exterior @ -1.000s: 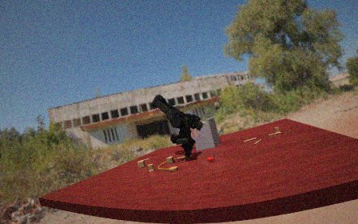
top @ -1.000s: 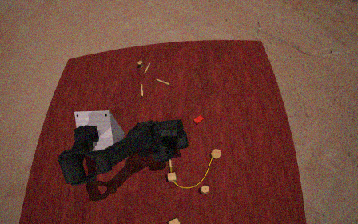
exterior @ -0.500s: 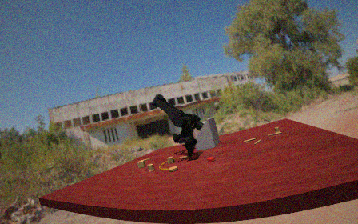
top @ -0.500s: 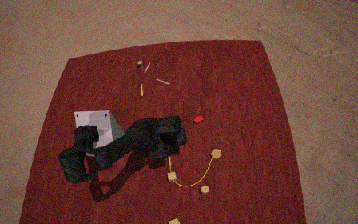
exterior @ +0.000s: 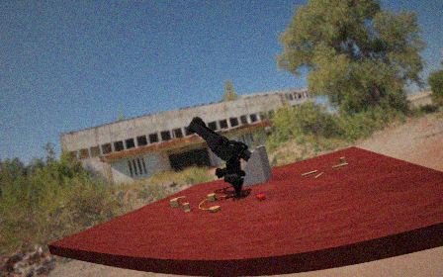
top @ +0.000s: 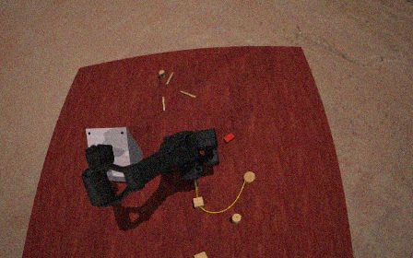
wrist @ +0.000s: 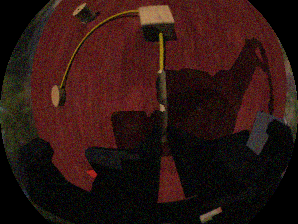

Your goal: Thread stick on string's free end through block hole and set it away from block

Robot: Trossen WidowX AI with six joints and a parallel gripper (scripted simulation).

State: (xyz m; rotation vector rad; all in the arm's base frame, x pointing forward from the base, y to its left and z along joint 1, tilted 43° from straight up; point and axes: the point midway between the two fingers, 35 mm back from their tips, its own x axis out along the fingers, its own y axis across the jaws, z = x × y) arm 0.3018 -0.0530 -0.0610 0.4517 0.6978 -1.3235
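My gripper tip is 1 cm short of the thin wooden stick, 4 cm to the left of it and 1 cm below it. The rest, counted from my gripper tip: red cube 12 cm ahead, 13 cm to the left; round wooden button 19 cm ahead, 2 cm to the right.
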